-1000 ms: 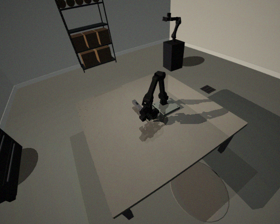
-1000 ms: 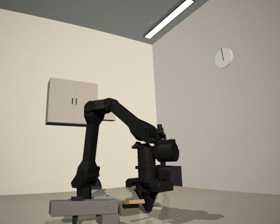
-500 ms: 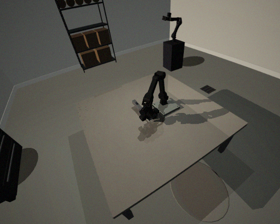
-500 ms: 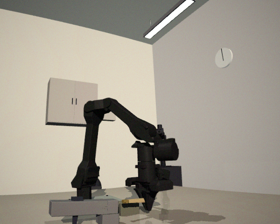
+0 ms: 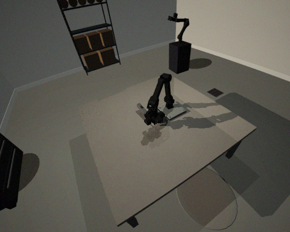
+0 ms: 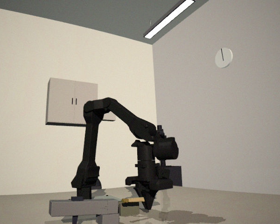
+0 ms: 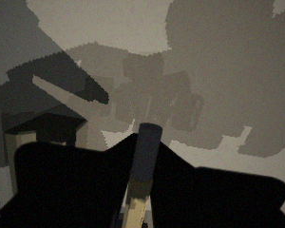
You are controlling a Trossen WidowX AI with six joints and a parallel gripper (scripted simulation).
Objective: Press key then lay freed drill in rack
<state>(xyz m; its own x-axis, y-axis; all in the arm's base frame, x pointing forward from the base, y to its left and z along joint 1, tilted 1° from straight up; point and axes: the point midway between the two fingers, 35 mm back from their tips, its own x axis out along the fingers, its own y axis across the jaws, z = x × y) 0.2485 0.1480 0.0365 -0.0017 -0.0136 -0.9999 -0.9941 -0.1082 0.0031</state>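
Now: gripper tip 40 mm to the left of the tan drill and 40 mm below it. Round my gripper tip: rack: 70 mm behind, 40 mm to the right; then dark key: 30 mm ahead, 230 mm to the right, 30 mm above; then long grey housing block: 20 mm ahead, 200 mm to the right, 30 mm above.
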